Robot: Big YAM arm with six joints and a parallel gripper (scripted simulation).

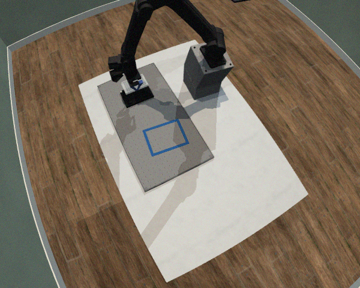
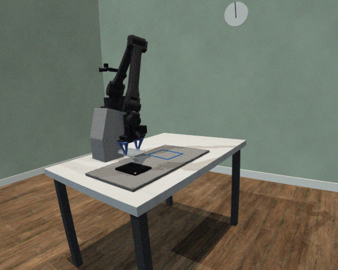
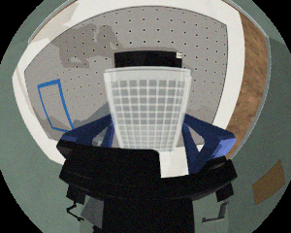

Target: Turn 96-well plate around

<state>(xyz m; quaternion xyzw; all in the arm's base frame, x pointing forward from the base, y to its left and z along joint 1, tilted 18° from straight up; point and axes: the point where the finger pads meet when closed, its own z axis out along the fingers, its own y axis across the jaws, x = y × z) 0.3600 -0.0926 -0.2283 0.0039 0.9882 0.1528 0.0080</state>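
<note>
Now: the white 96-well plate right at my hand. From my hand the other things lie so: white A1 mark: 70 mm ahead, 60 mm to the right, 90 mm below; then black plate nest N1: 100 mm below.
</note>
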